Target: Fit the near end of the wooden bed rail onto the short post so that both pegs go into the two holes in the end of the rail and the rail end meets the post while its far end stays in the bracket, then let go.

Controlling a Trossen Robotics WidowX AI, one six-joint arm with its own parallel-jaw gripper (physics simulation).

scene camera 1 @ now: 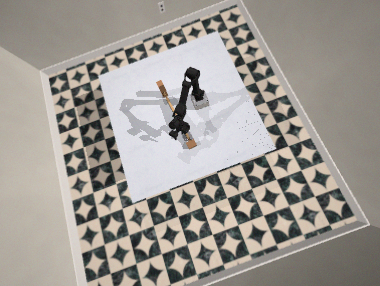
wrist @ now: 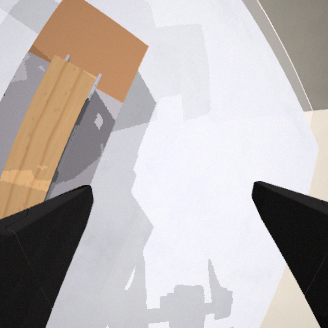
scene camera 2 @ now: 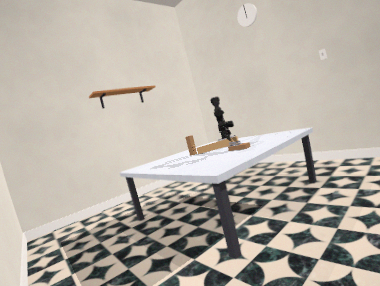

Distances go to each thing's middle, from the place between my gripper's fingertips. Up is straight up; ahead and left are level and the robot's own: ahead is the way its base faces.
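So you can picture the wooden bed rail (wrist: pixel 56 103): my gripper is 40 mm past it, 190 mm to the left of it and 50 mm above it.
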